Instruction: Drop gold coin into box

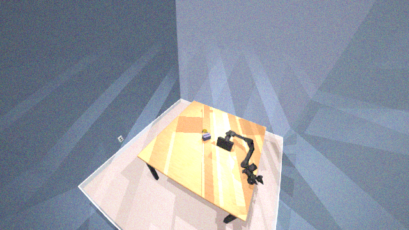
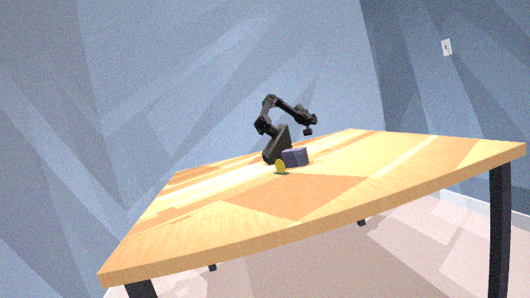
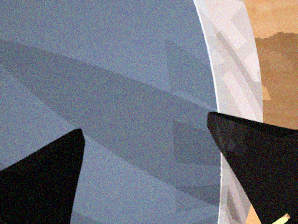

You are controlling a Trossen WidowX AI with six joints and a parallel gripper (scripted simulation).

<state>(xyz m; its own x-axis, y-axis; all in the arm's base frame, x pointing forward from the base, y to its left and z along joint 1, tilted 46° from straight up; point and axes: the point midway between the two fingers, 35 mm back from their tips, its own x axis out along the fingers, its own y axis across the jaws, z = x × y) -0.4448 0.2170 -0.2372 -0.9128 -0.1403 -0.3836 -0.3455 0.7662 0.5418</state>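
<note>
Now: the gold coin 810 mm ahead of my gripper tip, 420 mm to the right of it and 60 mm below it.
</note>
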